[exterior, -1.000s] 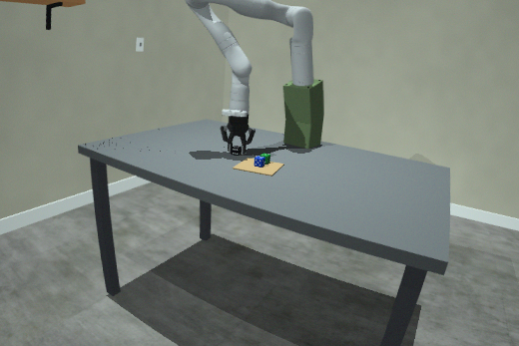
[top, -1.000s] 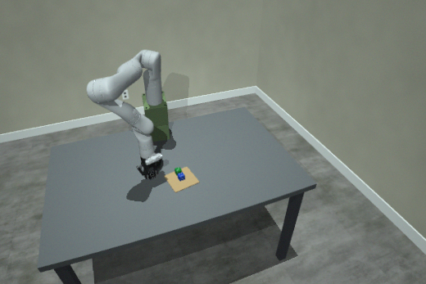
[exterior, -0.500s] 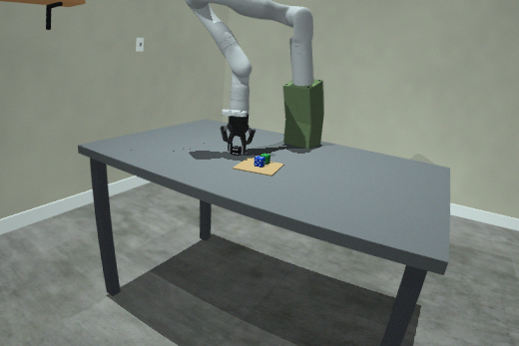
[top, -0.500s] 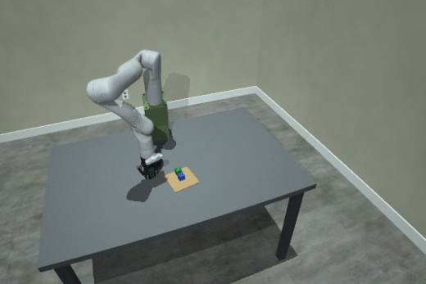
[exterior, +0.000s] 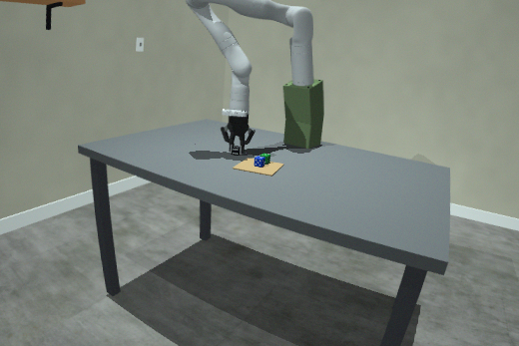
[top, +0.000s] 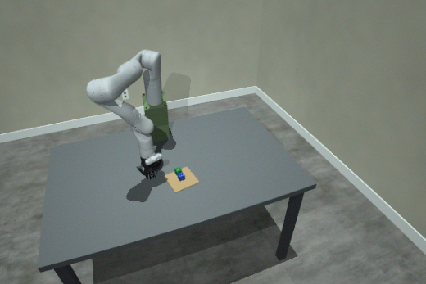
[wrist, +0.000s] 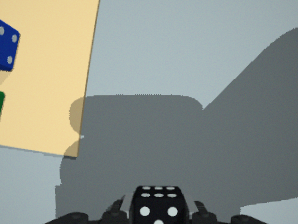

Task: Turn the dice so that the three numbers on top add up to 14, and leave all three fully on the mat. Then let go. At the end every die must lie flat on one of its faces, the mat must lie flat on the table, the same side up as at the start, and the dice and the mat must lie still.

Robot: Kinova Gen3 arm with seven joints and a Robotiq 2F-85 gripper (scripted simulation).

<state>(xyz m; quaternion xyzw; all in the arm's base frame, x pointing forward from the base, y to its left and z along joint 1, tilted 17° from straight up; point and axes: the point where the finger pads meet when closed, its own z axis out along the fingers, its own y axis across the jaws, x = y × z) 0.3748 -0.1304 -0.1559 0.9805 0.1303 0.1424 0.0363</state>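
The blue die is 8 cm ahead of my hand and 14 cm to the left of it. Round my hand: tan mat: 8 cm ahead, 14 cm to the left, 2 cm below; then black die: 1 cm below; then green die: 3 cm ahead, 14 cm to the left.
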